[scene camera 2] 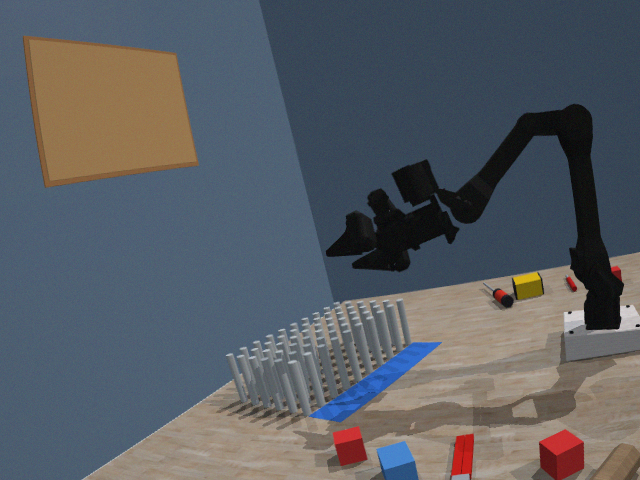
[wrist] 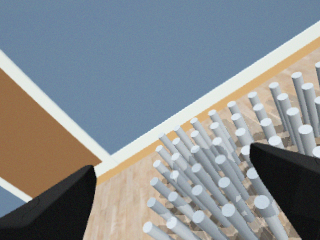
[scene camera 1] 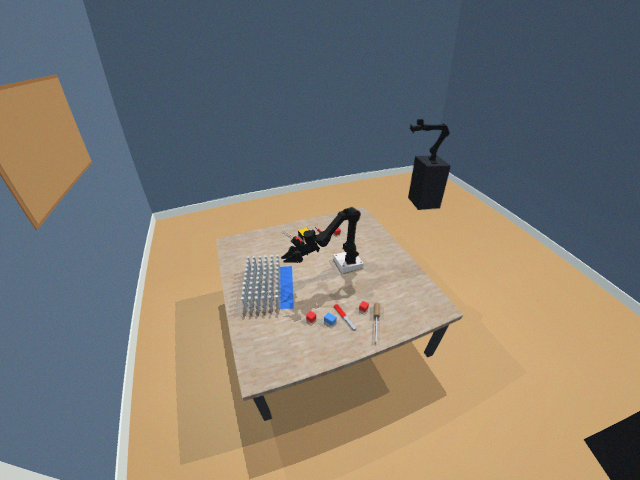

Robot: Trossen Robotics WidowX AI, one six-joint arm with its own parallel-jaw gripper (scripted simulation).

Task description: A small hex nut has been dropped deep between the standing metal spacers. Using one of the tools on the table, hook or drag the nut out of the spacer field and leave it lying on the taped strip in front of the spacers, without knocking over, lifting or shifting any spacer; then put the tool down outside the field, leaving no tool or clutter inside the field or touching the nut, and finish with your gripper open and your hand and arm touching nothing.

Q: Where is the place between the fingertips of the gripper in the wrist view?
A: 173, 161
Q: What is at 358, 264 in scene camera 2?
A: The gripper.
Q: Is the gripper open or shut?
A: Open.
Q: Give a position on a blue taped strip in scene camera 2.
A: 340, 408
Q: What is the gripper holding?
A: Nothing.
